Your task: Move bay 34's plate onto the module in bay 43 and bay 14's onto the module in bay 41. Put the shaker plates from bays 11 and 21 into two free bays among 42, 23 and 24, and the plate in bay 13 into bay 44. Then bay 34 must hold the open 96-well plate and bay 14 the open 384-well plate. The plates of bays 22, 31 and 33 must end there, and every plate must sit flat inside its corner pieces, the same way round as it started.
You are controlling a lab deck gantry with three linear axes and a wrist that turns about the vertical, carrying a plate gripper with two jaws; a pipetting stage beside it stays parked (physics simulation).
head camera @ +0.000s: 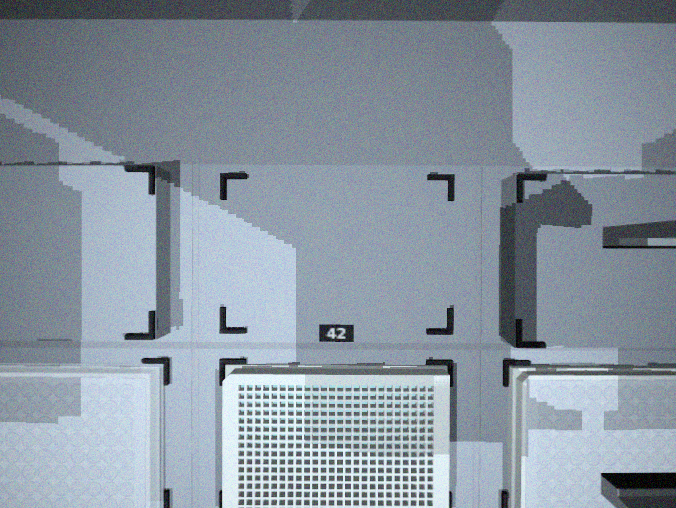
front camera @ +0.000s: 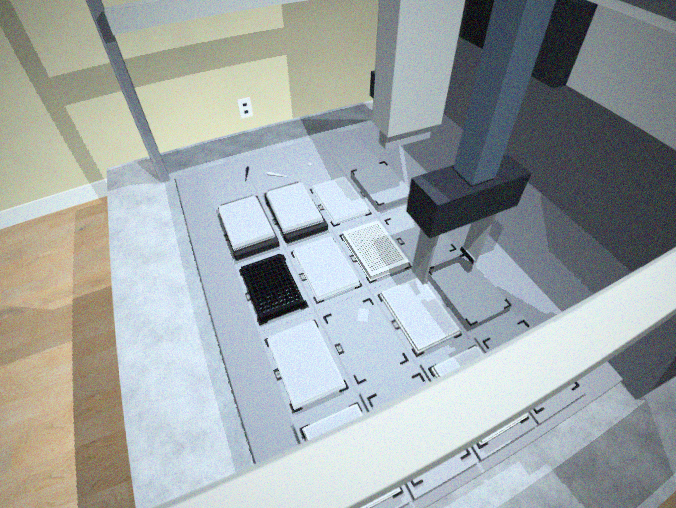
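Pixels of known places: gripper, fingertip midpoint: (head camera: 644, 360) (front camera: 444, 266); robot's base, origin of the base link: (front camera: 221, 217).
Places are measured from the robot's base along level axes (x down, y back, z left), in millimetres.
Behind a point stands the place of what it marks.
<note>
My gripper (front camera: 445, 268) @[x -65, y -358, z 320 mm] (head camera: 640, 359) @[x -65, y -358, z 320 mm] is open and empty, raised near the bay 43 module (front camera: 471, 292) @[x -19, y -403, z 360 mm] (head camera: 590, 284) @[x -19, y -364, z 348 mm]. Bay 42 (head camera: 371, 262) @[x 0, y -248, z 359 mm] is free between that module and the bay 41 module (front camera: 382, 181) @[x -19, y -62, z 367 mm] (head camera: 117, 256) @[x -19, y -111, z 362 mm]. The open 384-well plate (front camera: 375, 249) @[x -12, y -234, z 255 mm] (head camera: 336, 442) @[x -15, y -228, z 261 mm] sits in bay 32. Lidded plates stand in bays 31 (front camera: 340, 199) @[x -14, y -73, z 255 mm] (head camera: 76, 453) @[x -14, y -86, z 254 mm], 33 (front camera: 419, 319) @[x -14, y -407, z 247 mm] (head camera: 579, 447) @[x -14, y -362, z 259 mm], 22 (front camera: 326, 267) @[x -14, y -237, z 149 mm] and 13 (front camera: 306, 363) @[x -14, y -400, z 44 mm]. Shaker plates stand in bays 11 (front camera: 247, 222) @[x -37, y -79, z 44 mm] and 21 (front camera: 295, 206) @[x -37, y -76, z 149 mm]. A black gridded plate (front camera: 273, 286) @[x -14, y -236, z 44 mm] is in bay 12. Plates in bays 14 (front camera: 333, 422) @[x -29, y -504, z 43 mm] and 34 (front camera: 453, 364) @[x -29, y -505, z 245 mm] are partly hidden.
The parked pipetting stage (front camera: 416, 71) hangs behind the gripper. A pale frame beam (front camera: 437, 382) @[x -400, y -608, z 56 mm] crosses the front view and hides part of the near bays. Bay 23 (front camera: 357, 344) @[x 0, y -398, z 134 mm] is free. Two small slim items lie near the back wall.
</note>
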